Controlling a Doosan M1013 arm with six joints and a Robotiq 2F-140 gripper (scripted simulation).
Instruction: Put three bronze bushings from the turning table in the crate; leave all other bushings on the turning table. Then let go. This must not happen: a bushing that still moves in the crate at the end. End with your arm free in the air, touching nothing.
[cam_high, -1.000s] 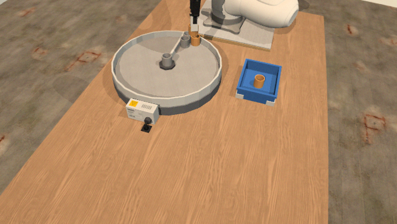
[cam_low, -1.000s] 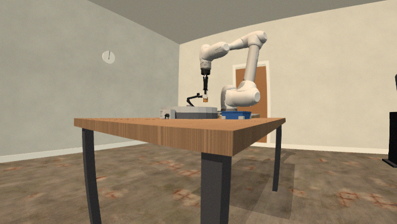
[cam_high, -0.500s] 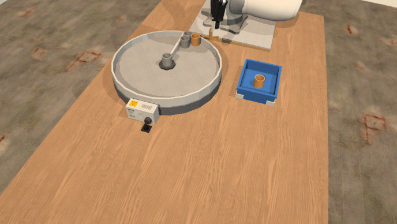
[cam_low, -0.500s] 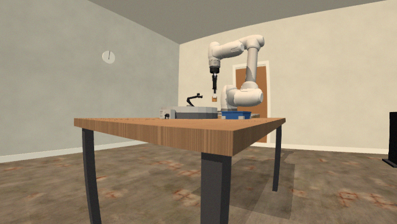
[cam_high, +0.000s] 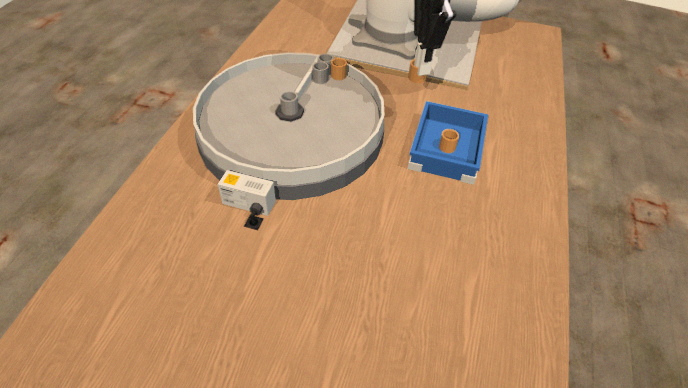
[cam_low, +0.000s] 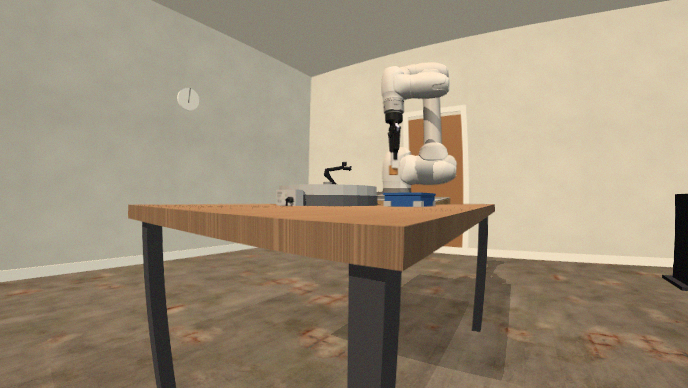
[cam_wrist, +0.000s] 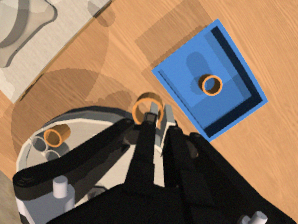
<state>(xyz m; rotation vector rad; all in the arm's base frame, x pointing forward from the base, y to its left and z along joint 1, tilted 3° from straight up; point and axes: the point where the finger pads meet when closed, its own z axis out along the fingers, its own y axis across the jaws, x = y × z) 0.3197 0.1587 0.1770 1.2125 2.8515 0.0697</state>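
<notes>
Now: the crate 40 mm ahead of my hand, 90 mm to the left of it and 160 mm below it. From my hand the other things lie so: round grey turning table 130 mm ahead, 260 mm to the right, 140 mm below.
</notes>
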